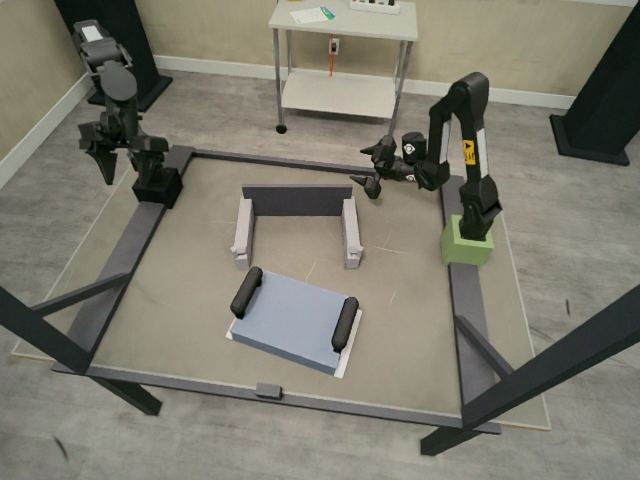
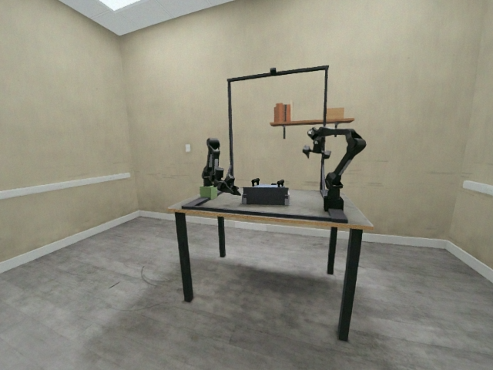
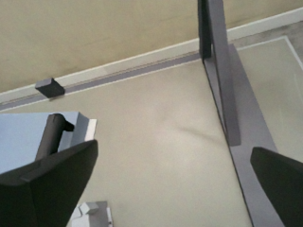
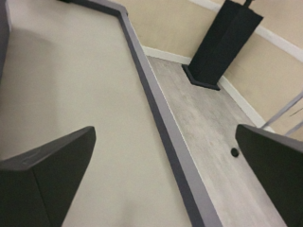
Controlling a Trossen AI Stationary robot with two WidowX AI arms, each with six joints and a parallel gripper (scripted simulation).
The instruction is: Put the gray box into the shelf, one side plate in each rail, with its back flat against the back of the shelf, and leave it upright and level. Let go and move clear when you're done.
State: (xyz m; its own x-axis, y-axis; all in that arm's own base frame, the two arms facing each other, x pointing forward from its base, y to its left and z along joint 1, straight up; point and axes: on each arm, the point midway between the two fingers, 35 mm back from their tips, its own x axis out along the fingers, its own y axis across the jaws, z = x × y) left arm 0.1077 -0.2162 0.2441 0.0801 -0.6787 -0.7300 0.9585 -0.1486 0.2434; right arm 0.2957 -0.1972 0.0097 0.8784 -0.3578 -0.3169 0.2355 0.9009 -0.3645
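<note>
Now: the gray box 39 cm to the right of my left hand, 27 cm below it and 11 cm behind it. The rest, counted from my left hand: shelf back wall: 31 cm to the right, 23 cm below, 23 cm ahead.
Right now my right hand is 14 cm past the shelf back wall, 17 cm to the right of it and 3 cm above it. From my right hand the other things lie so: gray box 49 cm behind, 9 cm to the left, 6 cm below.
</note>
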